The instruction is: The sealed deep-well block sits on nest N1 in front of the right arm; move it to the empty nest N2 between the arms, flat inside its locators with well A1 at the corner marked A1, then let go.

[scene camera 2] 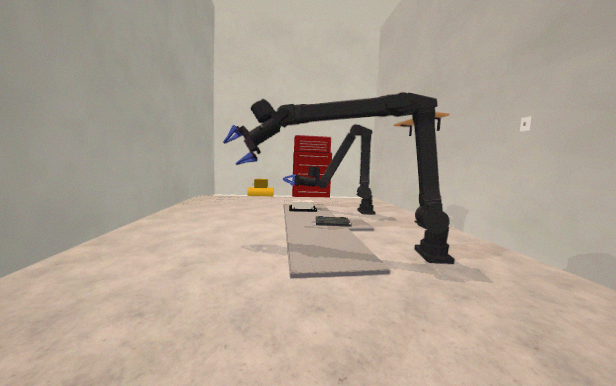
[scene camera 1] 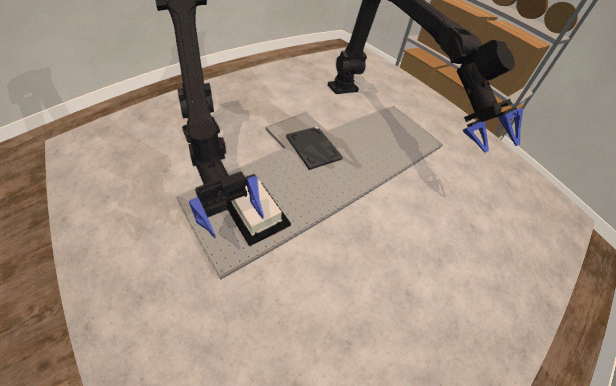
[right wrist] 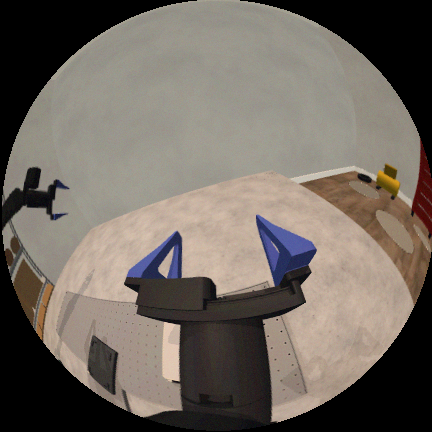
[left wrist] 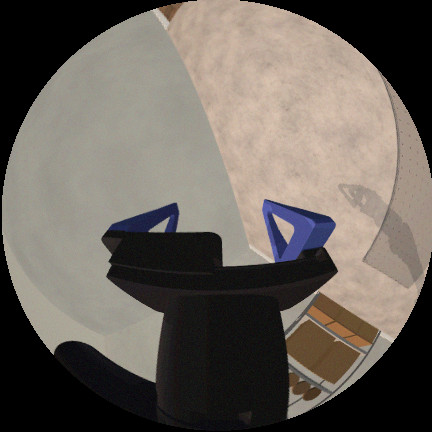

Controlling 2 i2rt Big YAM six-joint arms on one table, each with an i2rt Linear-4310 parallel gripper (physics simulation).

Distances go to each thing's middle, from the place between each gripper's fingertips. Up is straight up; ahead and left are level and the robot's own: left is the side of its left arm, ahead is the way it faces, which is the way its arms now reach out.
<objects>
Now: the cream block [scene camera 1: 272, 214] 15 cm below my right hand, 12 cm behind it and 9 cm to the left of it. The rest, counted from my right hand: dark flat plate [scene camera 1: 308, 143] (37 cm to the left, 25 cm behind, 17 cm below).
I see the dark flat plate 44 cm behind my left hand, 30 cm below it and 18 cm to the right of it. The rest, counted from my left hand: cream block 46 cm to the right, 31 cm behind, 27 cm below.
</objects>
